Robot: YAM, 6 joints.
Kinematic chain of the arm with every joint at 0, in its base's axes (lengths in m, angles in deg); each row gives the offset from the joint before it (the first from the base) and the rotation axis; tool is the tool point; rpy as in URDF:
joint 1: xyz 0 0 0.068 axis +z
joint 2: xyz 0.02 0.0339 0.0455 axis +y
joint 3: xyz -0.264 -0.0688 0 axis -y
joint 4: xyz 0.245 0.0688 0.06 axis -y
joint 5: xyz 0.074 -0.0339 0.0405 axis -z
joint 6: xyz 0.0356 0 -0.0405 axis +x
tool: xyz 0 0 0 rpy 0 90 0
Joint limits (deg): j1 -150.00..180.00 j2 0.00..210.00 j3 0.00..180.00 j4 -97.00..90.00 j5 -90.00..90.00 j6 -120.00..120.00
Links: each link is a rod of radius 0.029 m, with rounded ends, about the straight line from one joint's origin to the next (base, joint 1, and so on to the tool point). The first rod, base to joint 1, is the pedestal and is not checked.
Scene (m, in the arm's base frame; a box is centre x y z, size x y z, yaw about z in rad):
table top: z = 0
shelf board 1: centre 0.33 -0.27 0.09 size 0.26 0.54 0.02 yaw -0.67
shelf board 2: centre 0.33 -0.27 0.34 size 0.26 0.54 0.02 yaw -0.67
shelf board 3: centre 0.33 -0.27 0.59 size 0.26 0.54 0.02 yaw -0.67
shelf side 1: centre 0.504 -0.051 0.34 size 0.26 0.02 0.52 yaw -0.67
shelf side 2: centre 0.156 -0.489 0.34 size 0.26 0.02 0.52 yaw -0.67
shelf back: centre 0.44 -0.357 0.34 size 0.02 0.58 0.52 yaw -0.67
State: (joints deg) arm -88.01 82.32 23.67 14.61 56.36 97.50
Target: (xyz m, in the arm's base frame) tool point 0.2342 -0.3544 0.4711
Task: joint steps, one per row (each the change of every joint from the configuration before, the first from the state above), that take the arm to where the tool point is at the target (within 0.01 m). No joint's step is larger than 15 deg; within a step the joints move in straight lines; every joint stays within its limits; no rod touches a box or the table.
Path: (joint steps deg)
1: 6.22 -7.46 14.31 1.28 -2.24 0.00
2: 6.23 -7.46 14.30 1.28 -2.24 0.00
3: 6.22 -7.45 14.31 1.28 -2.24 0.00
4: 3.98 11.24 9.43 2.19 -2.33 0.00
5: 3.97 11.25 9.42 2.19 -2.34 0.00
6: 3.98 11.25 9.43 2.18 -2.33 0.00
7: 3.98 11.25 9.43 2.19 -2.34 0.00

